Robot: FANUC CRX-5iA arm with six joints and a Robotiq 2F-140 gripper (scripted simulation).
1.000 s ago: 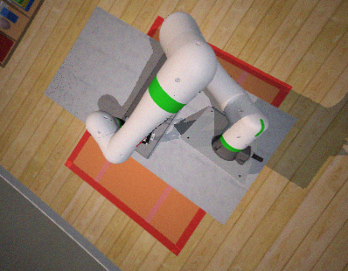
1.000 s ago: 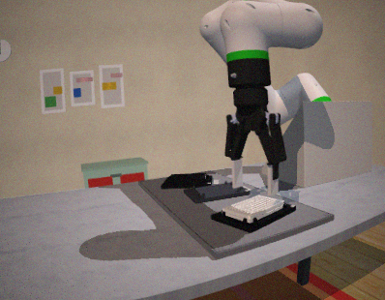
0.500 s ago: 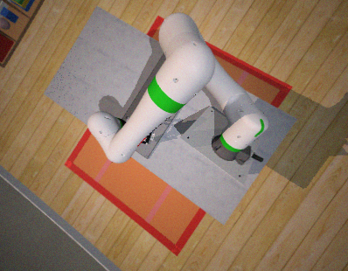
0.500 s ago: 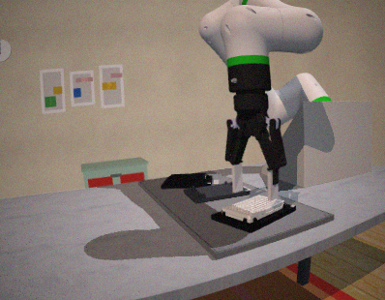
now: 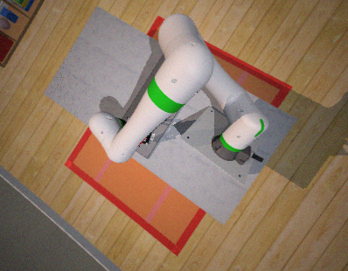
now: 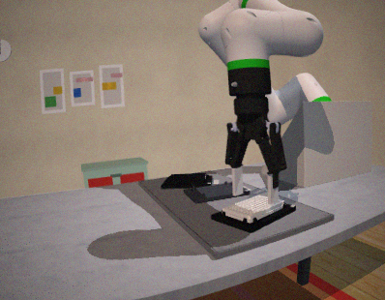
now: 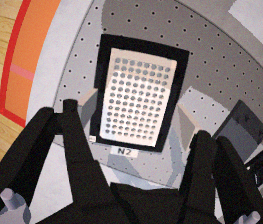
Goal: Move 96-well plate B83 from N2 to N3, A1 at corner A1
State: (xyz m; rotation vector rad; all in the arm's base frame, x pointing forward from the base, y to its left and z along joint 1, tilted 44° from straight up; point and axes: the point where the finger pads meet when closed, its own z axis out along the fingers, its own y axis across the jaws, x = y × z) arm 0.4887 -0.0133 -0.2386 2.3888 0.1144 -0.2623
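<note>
The white 96-well plate lies 40 mm below my hand. From my hand the other things lie so: black nest (60 mm below); then dark grey nest (30 mm behind, 210 mm to the right, 60 mm below); then black well plate (30 mm behind, 380 mm to the right, 40 mm below).
</note>
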